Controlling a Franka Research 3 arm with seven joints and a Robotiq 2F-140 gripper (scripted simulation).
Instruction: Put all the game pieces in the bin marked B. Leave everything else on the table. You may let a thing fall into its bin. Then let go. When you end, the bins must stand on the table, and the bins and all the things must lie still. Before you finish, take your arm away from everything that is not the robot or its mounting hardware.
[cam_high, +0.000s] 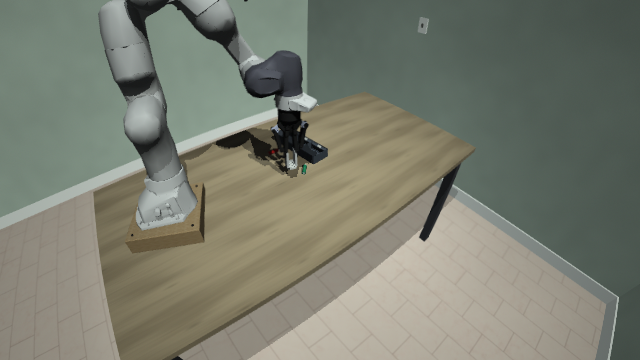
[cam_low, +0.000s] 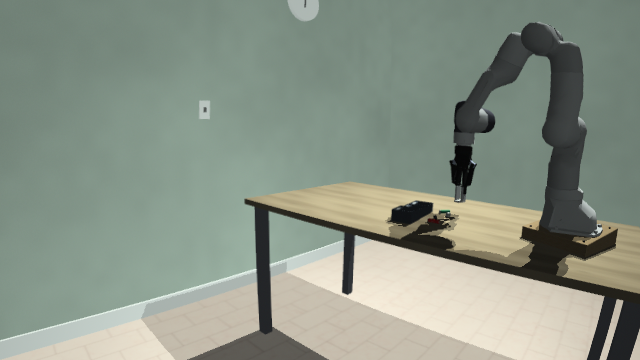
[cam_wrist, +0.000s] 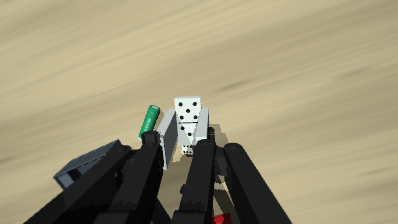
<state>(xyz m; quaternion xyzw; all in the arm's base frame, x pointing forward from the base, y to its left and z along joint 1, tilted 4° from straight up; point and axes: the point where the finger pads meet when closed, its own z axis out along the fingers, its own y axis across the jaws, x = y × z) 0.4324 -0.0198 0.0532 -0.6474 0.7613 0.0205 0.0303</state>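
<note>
The dark bin is 130 mm ahead of my hand, 160 mm to the left of it and 70 mm below it. Also, from my hand: white domino (30 mm below); then white die (20 mm ahead, 60 mm to the left, 90 mm below); then green cylinder (60 mm ahead, 10 mm to the left, 90 mm below).
</note>
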